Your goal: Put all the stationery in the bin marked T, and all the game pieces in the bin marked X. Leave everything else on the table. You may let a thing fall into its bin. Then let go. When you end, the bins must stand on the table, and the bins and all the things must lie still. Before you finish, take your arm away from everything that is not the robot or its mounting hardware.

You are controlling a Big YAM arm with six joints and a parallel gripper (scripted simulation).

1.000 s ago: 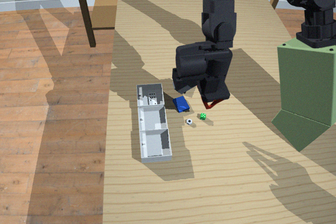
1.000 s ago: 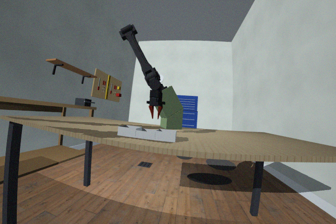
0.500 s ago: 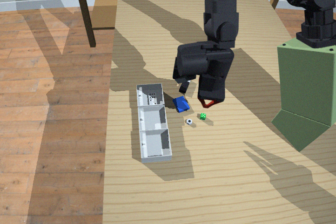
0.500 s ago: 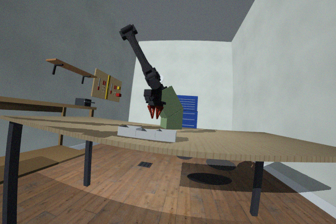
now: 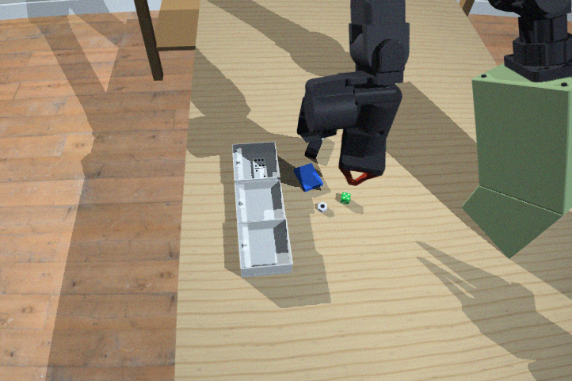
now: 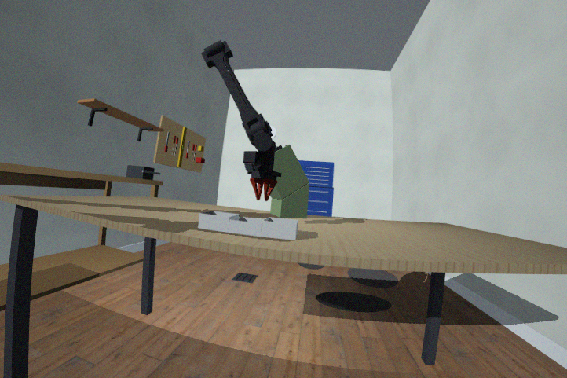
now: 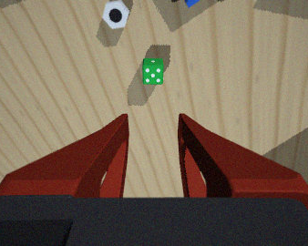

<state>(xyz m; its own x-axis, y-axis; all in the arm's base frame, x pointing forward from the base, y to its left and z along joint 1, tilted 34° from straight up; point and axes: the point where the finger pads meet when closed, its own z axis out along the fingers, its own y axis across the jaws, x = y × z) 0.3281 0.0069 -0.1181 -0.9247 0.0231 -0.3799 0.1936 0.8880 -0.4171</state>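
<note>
My gripper is now 8 cm above the green die. The rest, counted from my hand: hex nut (8 cm below, 5 cm ahead, 2 cm to the left); then black-and-white eraser (14 cm to the right, 8 cm below, 5 cm ahead); then flat blue block (8 cm below, 7 cm ahead, 5 cm to the right).
</note>
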